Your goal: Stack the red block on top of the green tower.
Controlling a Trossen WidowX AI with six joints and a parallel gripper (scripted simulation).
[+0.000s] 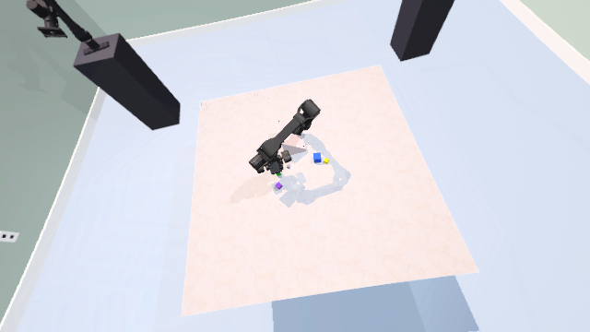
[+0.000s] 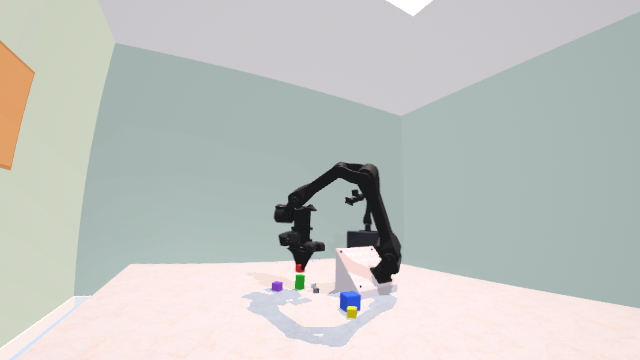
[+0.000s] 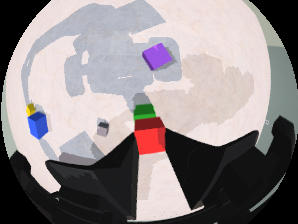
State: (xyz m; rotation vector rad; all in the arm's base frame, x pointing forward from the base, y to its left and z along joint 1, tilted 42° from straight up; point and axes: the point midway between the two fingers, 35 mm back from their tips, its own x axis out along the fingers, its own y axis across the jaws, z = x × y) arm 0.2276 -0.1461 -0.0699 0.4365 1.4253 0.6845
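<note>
The small grey cube lies 3 cm behind my gripper tip, 6 cm to the left of it and 6 cm below it. Also, from my gripper tip: red block (right at my gripper tip); purple cube (8 cm ahead, 1 cm to the right, 5 cm below); blue cube (3 cm behind, 24 cm to the left, 5 cm below).
</note>
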